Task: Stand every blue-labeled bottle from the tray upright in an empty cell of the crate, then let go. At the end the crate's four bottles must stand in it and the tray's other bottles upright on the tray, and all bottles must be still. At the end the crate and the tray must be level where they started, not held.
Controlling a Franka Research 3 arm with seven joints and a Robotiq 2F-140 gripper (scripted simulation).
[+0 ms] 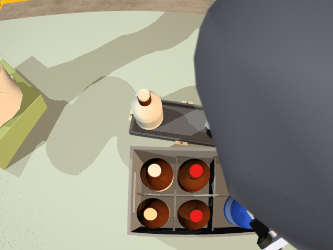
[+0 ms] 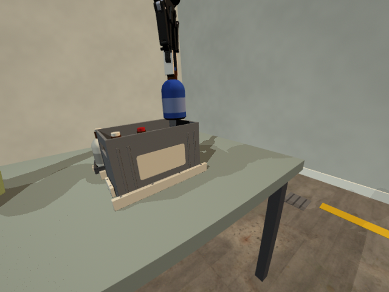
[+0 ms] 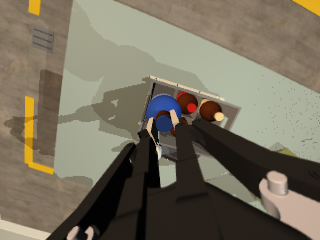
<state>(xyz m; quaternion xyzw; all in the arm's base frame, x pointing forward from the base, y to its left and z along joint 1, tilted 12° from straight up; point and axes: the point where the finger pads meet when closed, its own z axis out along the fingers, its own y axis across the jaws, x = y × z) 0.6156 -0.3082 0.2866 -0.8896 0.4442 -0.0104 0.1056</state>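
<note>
Now: the blue-labeled bottle 90 mm below my hand. Round my hand: grey crate 90 mm behind, 30 mm to the left, 270 mm below; then cream-labeled bottle 210 mm behind, 240 mm to the left, 270 mm below; then dark tray 110 mm behind, 230 mm to the left, 340 mm below.
</note>
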